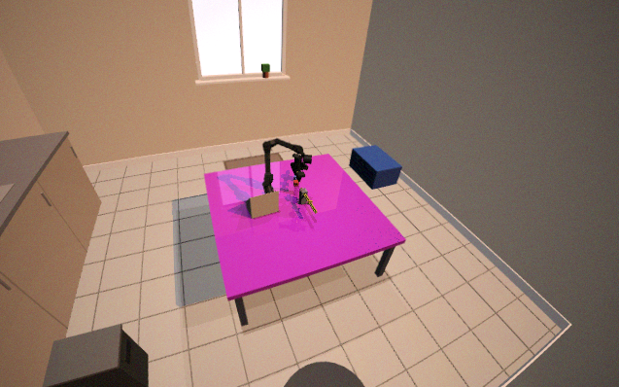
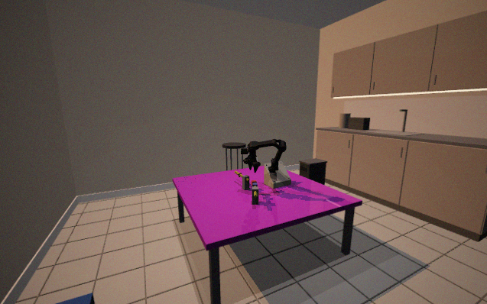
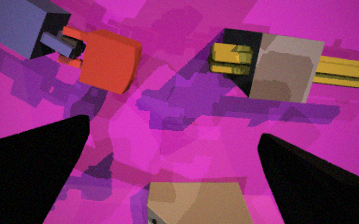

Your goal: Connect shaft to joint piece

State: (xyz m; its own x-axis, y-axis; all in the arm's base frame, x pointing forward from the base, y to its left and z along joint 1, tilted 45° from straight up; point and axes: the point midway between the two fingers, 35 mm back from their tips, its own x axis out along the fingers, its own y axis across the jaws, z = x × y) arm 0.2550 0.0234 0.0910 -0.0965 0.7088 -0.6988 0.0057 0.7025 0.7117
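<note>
The orange joint piece is 2 cm ahead of my gripper tip, 6 cm to the left of it and 9 cm below it.
</note>
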